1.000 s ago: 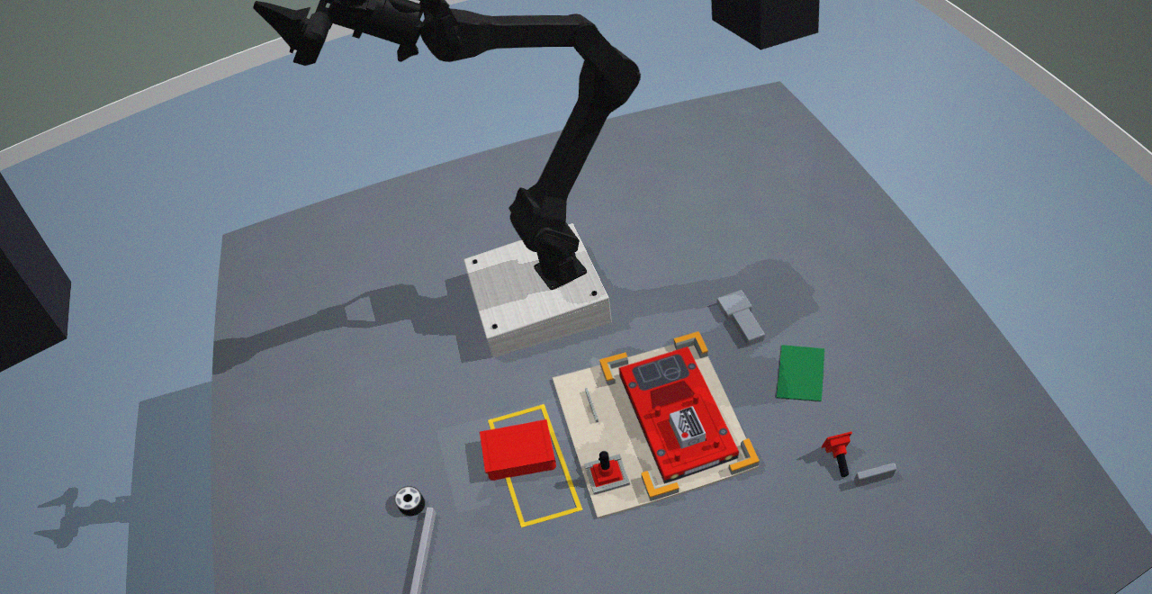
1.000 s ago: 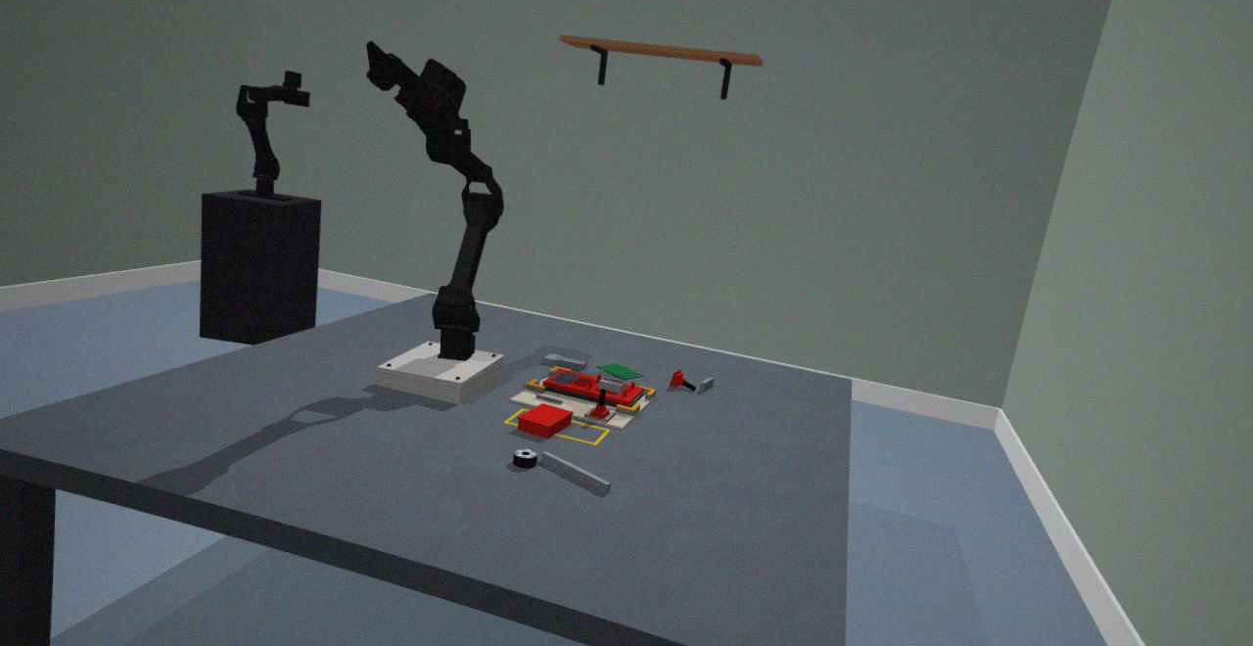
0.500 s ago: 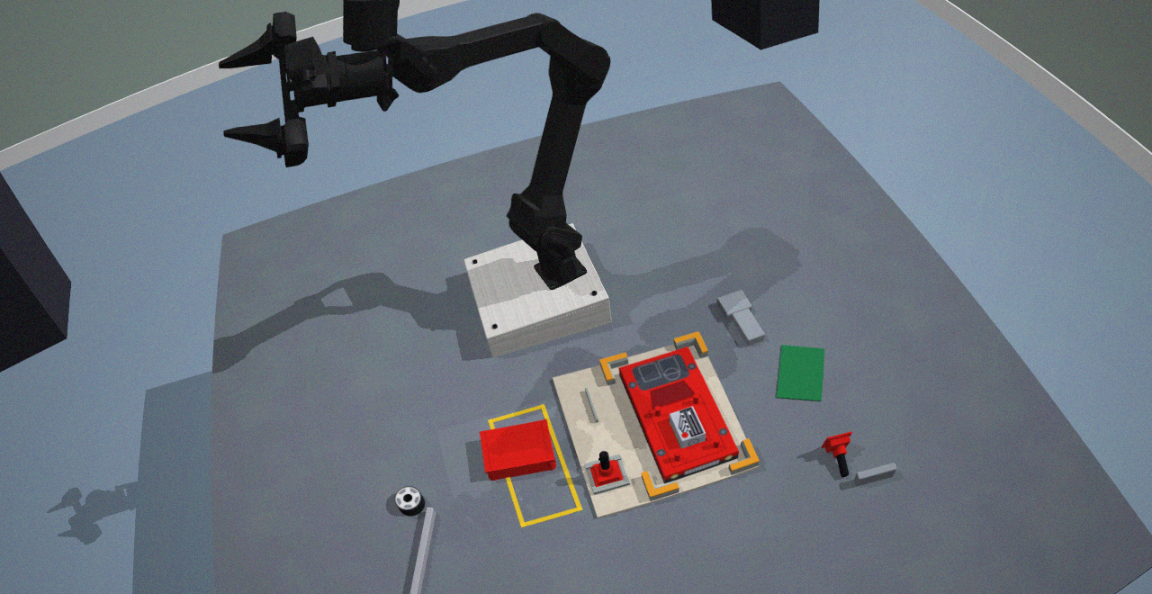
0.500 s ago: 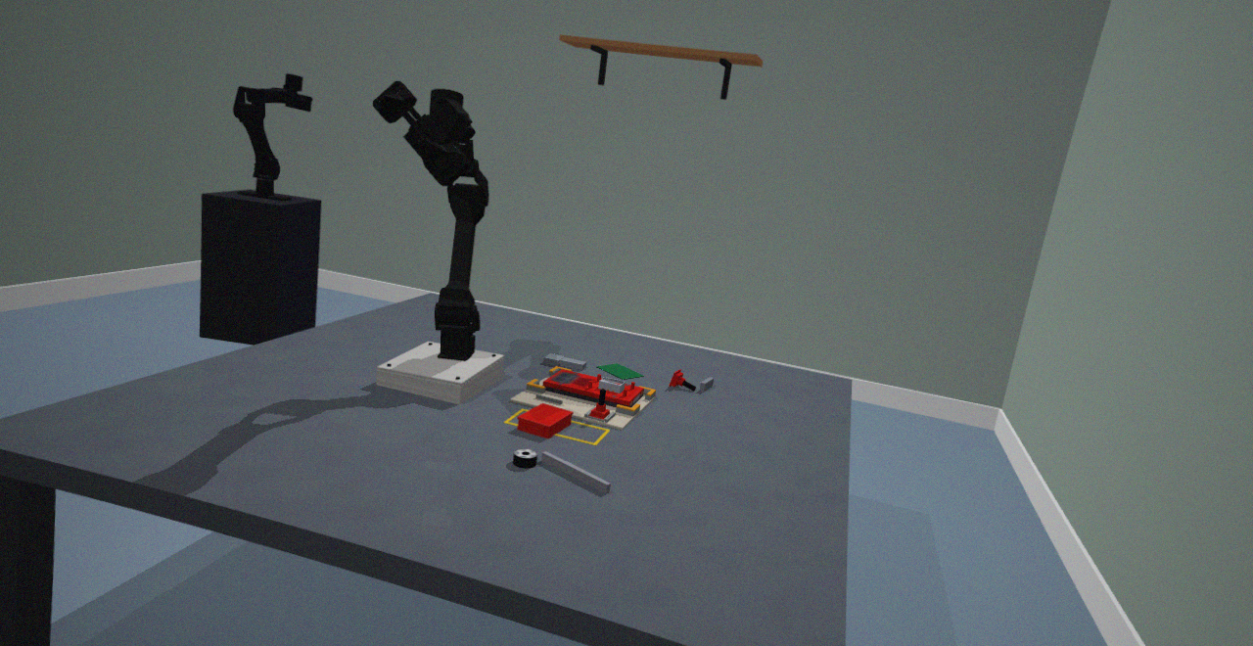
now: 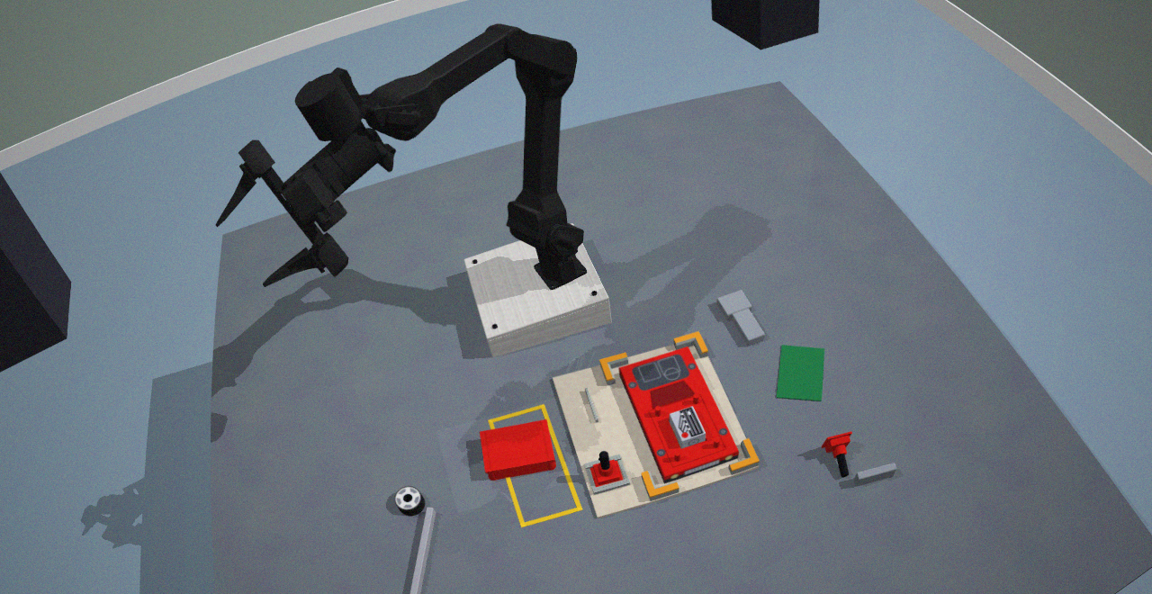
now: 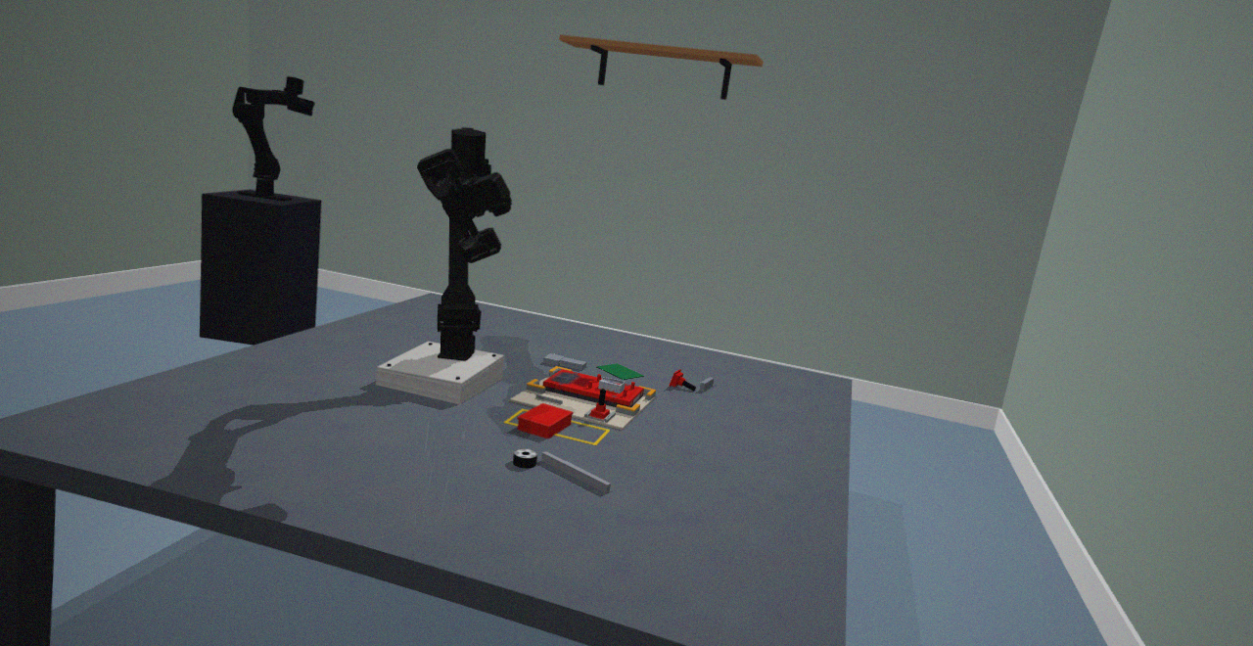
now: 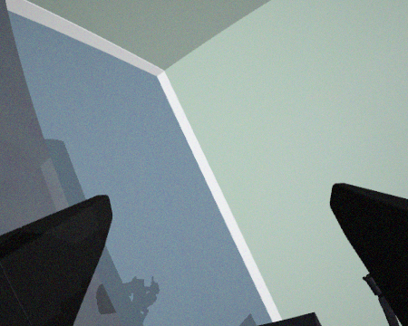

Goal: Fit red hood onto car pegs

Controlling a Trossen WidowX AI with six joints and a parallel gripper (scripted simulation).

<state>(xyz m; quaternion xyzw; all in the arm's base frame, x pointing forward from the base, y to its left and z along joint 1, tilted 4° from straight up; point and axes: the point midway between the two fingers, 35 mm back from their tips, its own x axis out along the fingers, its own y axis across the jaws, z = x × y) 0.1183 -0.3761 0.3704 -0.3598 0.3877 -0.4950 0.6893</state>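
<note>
Now: the red hood 380 mm below my gripper tip, 230 mm to the left of it and 140 mm ahead of it. Also, from my gripper tip: grey engine block (440 mm to the left, 380 mm below, 240 mm ahead); grey bar (390 mm below, 230 mm ahead, 40 mm to the left); wheel (390 mm below, 140 mm ahead, 60 mm to the left).
</note>
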